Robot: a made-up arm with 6 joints.
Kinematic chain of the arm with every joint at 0, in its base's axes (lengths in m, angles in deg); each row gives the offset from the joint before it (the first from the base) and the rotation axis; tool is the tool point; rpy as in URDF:
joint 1: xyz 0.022 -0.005 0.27 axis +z
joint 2: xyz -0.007 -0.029 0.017 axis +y
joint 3: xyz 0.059 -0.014 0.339 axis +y
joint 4: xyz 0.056 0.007 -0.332 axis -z
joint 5: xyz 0.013 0.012 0 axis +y
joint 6: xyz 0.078 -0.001 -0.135 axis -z
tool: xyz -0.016 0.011 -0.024 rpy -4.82 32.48 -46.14
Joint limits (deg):
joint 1: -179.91..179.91
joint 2: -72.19..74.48
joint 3: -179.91..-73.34
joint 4: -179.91..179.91
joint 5: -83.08..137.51
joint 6: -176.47..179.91
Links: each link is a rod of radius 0.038 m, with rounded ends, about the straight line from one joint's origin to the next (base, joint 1, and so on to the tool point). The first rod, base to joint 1, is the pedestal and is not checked.
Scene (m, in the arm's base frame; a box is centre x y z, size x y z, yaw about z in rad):
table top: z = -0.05
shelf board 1: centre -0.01 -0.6 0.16 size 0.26 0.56 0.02 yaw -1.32
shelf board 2: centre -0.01 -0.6 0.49 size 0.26 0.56 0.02 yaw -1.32
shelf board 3: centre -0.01 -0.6 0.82 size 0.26 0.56 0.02 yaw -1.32
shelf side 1: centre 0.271 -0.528 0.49 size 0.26 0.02 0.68 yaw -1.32
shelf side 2: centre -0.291 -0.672 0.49 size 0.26 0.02 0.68 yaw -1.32
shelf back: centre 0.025 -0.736 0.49 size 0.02 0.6 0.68 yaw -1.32
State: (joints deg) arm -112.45 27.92 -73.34 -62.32 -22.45 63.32
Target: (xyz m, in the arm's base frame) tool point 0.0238 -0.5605 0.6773
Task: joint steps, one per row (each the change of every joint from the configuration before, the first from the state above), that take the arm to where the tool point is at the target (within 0.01 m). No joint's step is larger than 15 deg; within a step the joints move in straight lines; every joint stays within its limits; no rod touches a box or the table.
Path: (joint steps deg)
1: -4.87 -0.77 0.00 -12.72 -10.08 0.63
2: -4.88 -0.76 0.00 -12.71 -10.08 0.62
3: -4.87 -0.77 0.00 -12.72 -10.07 0.63
4: -4.88 -0.77 0.00 -12.72 -10.08 0.63
5: 0.79 -11.20 0.00 6.20 1.82 -0.34
6: 0.78 -11.20 0.00 6.20 1.83 -0.33
7: 0.79 -11.19 0.00 6.21 1.82 -0.33
8: 0.78 -11.20 0.00 6.20 1.83 -0.33
9: 9.10 9.15 -5.81 10.24 9.58 -0.15
10: 9.10 9.16 -5.81 10.23 9.57 -0.14
11: 9.10 9.16 -5.80 10.24 9.58 -0.15

